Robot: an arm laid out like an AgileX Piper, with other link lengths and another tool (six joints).
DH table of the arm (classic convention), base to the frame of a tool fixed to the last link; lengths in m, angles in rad. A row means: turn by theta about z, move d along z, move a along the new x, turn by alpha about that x. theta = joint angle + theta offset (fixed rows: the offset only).
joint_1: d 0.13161, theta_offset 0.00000, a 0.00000, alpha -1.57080
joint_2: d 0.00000, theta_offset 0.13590, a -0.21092, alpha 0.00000
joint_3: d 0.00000, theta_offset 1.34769, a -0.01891, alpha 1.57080
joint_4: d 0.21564, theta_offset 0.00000, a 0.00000, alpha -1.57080
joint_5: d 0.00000, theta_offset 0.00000, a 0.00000, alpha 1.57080
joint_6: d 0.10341, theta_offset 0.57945, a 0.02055, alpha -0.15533
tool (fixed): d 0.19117, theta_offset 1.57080, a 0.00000, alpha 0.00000
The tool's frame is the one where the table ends.
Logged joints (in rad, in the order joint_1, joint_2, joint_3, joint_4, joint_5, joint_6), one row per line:
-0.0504, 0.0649, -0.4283, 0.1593, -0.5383, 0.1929
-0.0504, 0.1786, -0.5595, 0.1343, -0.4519, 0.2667
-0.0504, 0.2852, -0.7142, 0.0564, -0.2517, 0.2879
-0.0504, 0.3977, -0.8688, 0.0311, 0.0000, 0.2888
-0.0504, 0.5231, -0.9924, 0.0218, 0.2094, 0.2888
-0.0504, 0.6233, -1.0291, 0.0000, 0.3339, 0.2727
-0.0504, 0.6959, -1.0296, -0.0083, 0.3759, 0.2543
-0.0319, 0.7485, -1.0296, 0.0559, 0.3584, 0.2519
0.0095, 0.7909, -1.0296, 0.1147, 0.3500, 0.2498
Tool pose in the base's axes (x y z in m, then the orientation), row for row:
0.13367, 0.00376, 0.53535, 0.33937, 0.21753, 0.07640, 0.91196
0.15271, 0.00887, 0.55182, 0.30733, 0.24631, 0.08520, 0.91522
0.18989, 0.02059, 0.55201, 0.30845, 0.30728, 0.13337, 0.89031
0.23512, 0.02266, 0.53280, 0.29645, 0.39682, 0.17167, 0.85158
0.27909, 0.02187, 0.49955, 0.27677, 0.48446, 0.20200, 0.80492
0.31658, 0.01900, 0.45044, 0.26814, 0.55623, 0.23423, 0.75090
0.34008, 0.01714, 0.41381, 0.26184, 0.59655, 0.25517, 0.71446
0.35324, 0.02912, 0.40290, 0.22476, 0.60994, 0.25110, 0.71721
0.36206, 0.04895, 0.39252, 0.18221, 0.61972, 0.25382, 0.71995
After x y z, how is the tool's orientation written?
As a quaternion, w x y z.
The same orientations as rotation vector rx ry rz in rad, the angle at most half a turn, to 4 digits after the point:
0.5664, 0.1989, 2.3744
0.6514, 0.2253, 2.4206
0.8122, 0.3525, 2.3534
1.0552, 0.4565, 2.2645
1.3011, 0.5425, 2.1617
1.5004, 0.6318, 2.0255
1.6144, 0.6905, 1.9334
1.6827, 0.6927, 1.9786
1.7491, 0.7164, 2.0320

